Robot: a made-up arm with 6 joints. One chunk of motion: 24 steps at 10 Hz.
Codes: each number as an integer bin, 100 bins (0 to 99) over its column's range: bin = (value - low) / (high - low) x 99, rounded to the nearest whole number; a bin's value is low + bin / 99 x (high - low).
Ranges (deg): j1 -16..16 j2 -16..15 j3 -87..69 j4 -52..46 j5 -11..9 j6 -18..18
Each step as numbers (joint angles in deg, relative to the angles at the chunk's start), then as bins.
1 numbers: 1.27 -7.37 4.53 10.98 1.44 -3.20
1 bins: 53 28 58 64 62 41
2 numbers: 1.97 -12.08 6.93 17.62 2.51 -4.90
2 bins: 56 13 60 70 67 36
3 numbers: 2.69 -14.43 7.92 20.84 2.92 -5.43
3 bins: 58 5 60 74 69 35
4 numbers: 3.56 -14.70 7.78 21.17 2.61 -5.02
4 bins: 61 4 60 74 67 36
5 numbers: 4.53 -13.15 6.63 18.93 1.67 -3.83
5 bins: 64 9 59 72 63 39
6 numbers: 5.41 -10.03 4.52 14.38 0.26 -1.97
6 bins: 66 19 58 67 56 44
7 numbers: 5.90 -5.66 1.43 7.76 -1.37 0.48
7 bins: 68 33 56 60 48 51
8 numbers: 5.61 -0.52 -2.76 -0.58 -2.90 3.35
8 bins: 67 49 53 52 40 59
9 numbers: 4.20 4.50 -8.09 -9.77 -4.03 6.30
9 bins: 62 65 50 43 35 67
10 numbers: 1.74 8.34 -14.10 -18.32 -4.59 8.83
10 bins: 55 78 46 34 32 74
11 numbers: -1.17 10.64 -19.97 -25.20 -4.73 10.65
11 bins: 46 85 43 27 31 79
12 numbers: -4.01 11.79 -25.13 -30.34 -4.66 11.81
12 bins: 37 89 39 22 31 82
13 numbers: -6.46 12.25 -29.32 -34.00 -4.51 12.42
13 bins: 30 90 37 18 32 84
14 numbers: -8.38 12.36 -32.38 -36.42 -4.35 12.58
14 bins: 24 91 35 16 33 84
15 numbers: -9.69 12.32 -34.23 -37.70 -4.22 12.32
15 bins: 20 90 33 14 34 83
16 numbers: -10.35 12.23 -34.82 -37.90 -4.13 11.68
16 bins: 17 90 33 14 34 82
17 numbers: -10.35 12.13 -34.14 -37.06 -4.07 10.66
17 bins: 17 90 34 15 34 79
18 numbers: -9.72 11.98 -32.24 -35.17 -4.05 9.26
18 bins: 19 89 35 17 34 75
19 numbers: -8.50 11.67 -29.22 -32.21 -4.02 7.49
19 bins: 23 88 37 20 35 70
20 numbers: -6.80 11.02 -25.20 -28.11 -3.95 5.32
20 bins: 28 86 39 24 35 64
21 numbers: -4.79 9.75 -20.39 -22.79 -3.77 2.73
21 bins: 35 82 42 30 36 57
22 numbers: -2.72 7.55 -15.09 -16.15 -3.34 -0.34
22 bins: 41 75 46 36 38 49
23 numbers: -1.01 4.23 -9.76 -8.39 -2.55 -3.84
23 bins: 46 65 49 44 42 39
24 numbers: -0.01 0.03 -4.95 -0.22 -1.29 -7.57
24 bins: 49 51 52 52 48 29
